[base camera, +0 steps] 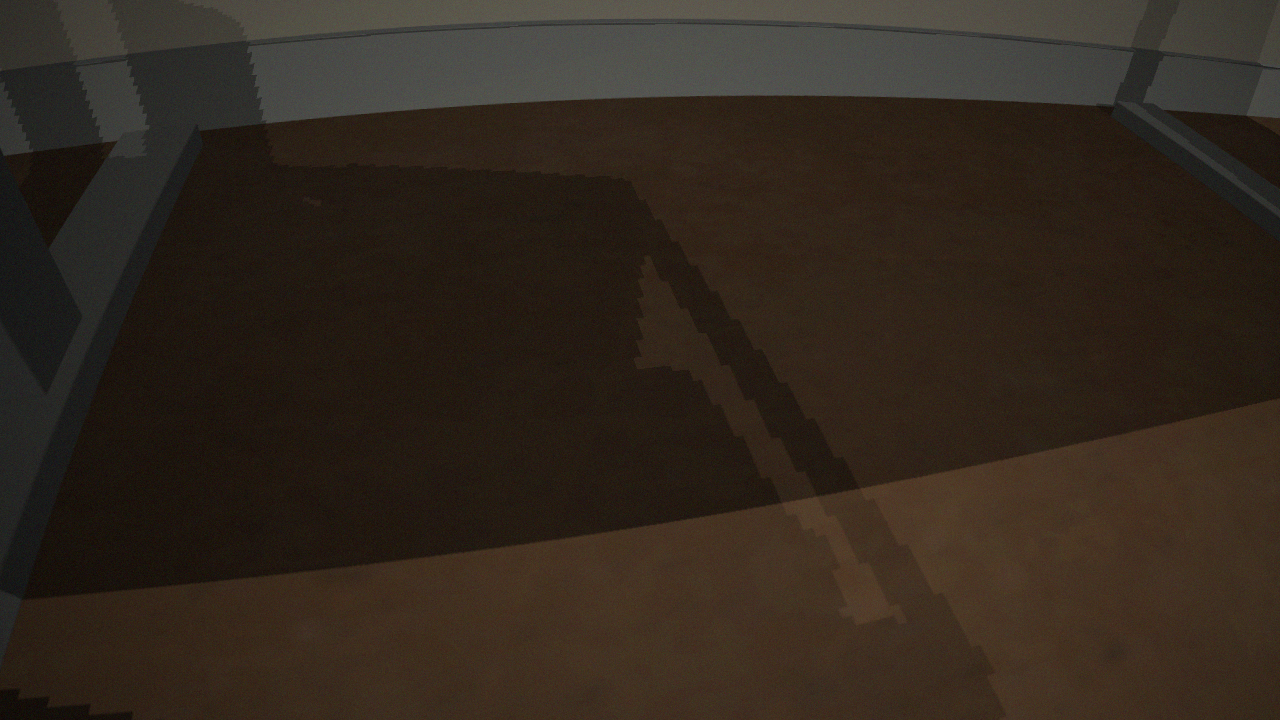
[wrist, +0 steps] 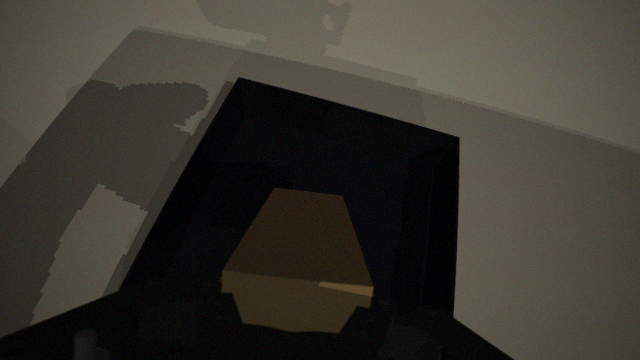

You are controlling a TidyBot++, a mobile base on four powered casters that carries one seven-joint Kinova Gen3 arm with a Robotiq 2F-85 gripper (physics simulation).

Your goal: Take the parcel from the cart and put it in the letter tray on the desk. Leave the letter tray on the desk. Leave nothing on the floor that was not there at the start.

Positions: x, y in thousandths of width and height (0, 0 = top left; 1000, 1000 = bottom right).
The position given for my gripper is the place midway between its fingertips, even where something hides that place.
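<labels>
In the base camera view my gripper is out of frame; a brown cardboard parcel is out of frame in the base camera view too, and a black letter tray is likewise out of frame in the base camera view. My gripper does show in the wrist view (465, 793). The parcel I see in the wrist view (468, 743), and the tray, too, shows in the wrist view (626, 507).
</labels>
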